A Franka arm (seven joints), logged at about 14 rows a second.
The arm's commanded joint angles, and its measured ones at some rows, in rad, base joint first. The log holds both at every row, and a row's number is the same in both.
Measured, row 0:
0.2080, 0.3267, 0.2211, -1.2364, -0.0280, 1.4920, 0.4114
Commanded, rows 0 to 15:
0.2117, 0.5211, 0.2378, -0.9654, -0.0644, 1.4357, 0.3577
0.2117, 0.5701, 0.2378, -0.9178, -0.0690, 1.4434, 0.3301
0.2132, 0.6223, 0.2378, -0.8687, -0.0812, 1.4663, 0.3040
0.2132, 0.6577, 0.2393, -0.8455, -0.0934, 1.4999, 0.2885
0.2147, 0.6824, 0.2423, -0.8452, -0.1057, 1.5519, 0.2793
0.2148, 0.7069, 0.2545, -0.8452, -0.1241, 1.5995, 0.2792
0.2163, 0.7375, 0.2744, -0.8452, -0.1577, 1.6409, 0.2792
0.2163, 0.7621, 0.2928, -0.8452, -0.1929, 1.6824, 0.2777
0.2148, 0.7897, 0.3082, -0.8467, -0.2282, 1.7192, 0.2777
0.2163, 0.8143, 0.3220, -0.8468, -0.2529, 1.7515, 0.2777
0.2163, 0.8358, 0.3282, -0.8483, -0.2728, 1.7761, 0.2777
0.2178, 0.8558, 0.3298, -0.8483, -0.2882, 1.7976, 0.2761
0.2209, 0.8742, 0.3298, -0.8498, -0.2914, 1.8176, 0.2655
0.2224, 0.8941, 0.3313, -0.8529, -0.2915, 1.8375, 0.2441
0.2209, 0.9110, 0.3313, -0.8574, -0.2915, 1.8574, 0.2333
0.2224, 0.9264, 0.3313, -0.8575, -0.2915, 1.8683, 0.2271
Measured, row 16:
0.2177, 0.8786, 0.3174, -0.9125, -0.2631, 1.8527, 0.2638
